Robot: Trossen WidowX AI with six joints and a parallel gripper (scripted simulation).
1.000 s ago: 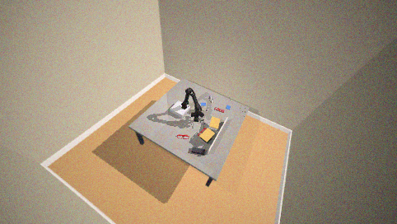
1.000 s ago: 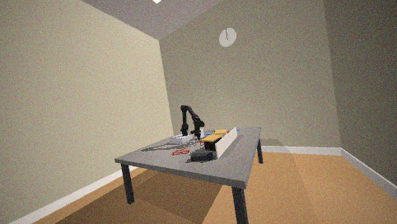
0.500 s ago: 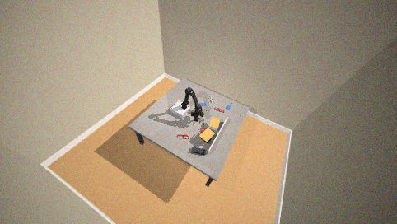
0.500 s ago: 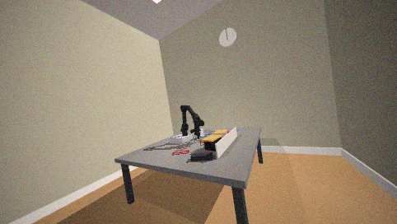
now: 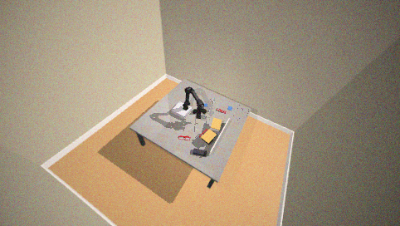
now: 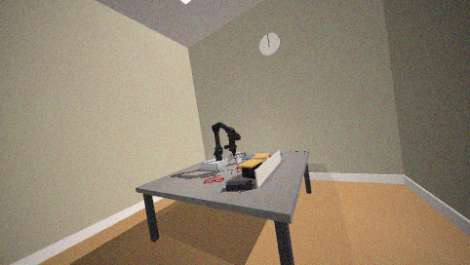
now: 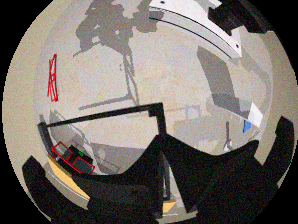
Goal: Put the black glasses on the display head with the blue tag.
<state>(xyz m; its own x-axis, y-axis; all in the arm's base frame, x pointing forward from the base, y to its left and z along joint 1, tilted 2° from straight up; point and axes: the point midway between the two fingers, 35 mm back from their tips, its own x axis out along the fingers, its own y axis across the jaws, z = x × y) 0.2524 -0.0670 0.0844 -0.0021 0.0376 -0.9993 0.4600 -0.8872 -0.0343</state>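
My gripper tip is now 180 mm to the right of the white shape, 70 mm past it and 60 mm above it. Round my gripper tip: dark box 390 mm to the right, 270 mm ahead, 100 mm below; white upright divider 380 mm ahead, 60 mm to the right, 60 mm below.
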